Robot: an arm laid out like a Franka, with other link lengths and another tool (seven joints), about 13 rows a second.
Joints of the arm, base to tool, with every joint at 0 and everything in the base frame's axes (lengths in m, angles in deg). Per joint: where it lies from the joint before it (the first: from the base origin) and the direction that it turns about. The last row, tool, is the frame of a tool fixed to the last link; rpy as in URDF.
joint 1: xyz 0 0 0.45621 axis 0 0 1
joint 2: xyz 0 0 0 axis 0 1 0
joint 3: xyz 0 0 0.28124 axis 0 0 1
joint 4: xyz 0.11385 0 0 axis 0 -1 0
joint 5: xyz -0.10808 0 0.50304 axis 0 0 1
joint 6: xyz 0 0 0 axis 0 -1 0
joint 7: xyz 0.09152 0 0 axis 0 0 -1
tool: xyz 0.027 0.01 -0.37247 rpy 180 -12.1 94.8
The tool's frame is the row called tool.
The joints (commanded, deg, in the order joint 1, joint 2, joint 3, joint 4, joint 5, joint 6, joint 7), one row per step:
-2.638 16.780 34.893 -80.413 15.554 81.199 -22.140
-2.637 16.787 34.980 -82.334 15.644 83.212 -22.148
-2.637 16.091 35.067 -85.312 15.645 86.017 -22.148
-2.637 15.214 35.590 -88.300 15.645 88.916 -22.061
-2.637 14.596 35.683 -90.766 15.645 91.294 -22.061
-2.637 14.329 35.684 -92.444 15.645 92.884 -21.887
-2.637 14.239 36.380 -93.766 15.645 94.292 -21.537
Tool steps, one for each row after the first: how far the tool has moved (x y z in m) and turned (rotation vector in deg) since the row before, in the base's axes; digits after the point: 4 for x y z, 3 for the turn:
0.0007 0.0050 -0.0166 0.025 0.087 -0.451
0.0000 0.0047 -0.0202 -0.295 -0.409 -0.612
-0.0034 0.0082 -0.0178 -0.210 -0.663 -0.304
-0.0006 0.0028 -0.0167 -0.258 -0.460 -0.504
-0.0005 0.0008 -0.0130 -0.271 -0.103 -0.546
-0.0057 0.0076 -0.0097 -0.055 -0.049 -0.007

